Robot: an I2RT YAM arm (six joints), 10 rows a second.
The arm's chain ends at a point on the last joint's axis. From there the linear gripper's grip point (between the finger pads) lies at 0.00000 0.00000 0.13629 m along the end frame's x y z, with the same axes.
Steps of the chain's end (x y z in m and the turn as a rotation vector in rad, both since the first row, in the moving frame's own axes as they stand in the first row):
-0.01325, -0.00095, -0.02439, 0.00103, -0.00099, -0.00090
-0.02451, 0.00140, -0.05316, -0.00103, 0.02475, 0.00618
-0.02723, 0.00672, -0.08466, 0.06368, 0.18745, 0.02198
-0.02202, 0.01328, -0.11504, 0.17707, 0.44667, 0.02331
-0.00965, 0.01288, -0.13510, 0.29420, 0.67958, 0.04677
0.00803, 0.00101, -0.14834, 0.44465, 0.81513, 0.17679
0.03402, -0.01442, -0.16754, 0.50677, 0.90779, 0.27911
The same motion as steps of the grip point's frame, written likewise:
-0.01338, -0.00109, -0.02439, 0.00103, -0.00099, -0.00090
-0.02114, 0.00155, -0.05320, -0.00103, 0.02475, 0.00618
-0.00176, -0.00162, -0.08732, 0.06368, 0.18745, 0.02198
0.03681, -0.00924, -0.13047, 0.17707, 0.44667, 0.02331
0.07560, -0.02157, -0.17079, 0.29420, 0.67958, 0.04677
0.10828, -0.04185, -0.20285, 0.44465, 0.81513, 0.17679
0.14394, -0.05524, -0.23435, 0.50677, 0.90779, 0.27911

